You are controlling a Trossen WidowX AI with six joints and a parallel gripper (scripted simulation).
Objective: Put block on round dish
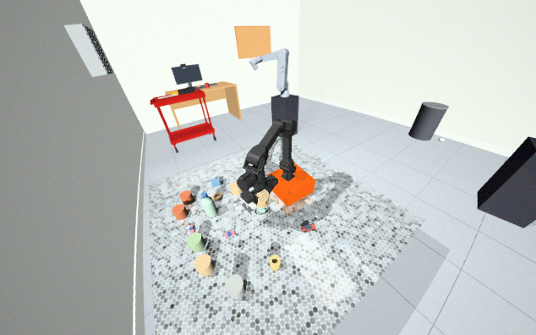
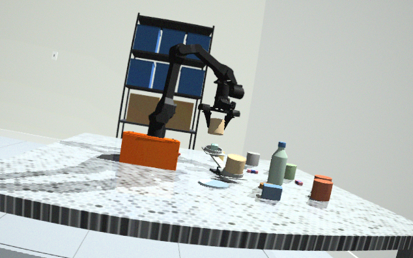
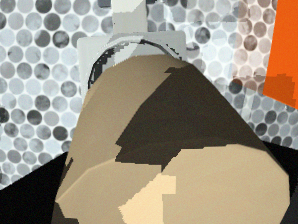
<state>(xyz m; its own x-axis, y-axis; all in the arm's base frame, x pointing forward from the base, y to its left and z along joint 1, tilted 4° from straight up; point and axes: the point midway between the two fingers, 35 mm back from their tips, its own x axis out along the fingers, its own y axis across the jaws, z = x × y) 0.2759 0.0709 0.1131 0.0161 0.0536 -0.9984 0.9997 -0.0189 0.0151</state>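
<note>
The mint block lies 80 mm below my gripper tip and 10 mm to the right of it. Also, from my gripper tip: pale blue round dish 350 mm to the right, 170 mm below, 100 mm behind; then green bottle 260 mm to the right, 190 mm ahead, 60 mm below; then blue box 480 mm to the right, 150 mm below, 50 mm ahead.
</note>
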